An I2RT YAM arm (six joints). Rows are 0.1 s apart.
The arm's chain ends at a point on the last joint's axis. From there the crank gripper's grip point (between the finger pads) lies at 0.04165 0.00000 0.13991 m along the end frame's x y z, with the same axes.
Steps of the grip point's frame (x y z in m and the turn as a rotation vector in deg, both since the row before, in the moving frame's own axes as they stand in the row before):
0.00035, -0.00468, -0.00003, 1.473, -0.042, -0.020
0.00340, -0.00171, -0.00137, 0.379, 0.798, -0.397
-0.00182, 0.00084, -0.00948, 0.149, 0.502, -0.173
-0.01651, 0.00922, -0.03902, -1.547, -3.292, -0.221
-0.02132, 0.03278, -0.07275, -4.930, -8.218, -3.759
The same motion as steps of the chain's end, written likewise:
0.00045, -0.00107, -0.00001, 1.473, -0.042, -0.020
0.00146, -0.00049, -0.00077, 0.379, 0.798, -0.397
-0.00304, 0.00133, -0.00911, 0.149, 0.502, -0.173
-0.00841, 0.00556, -0.04113, -1.547, -3.292, -0.221
-0.00124, 0.02261, -0.07686, -4.930, -8.218, -3.759

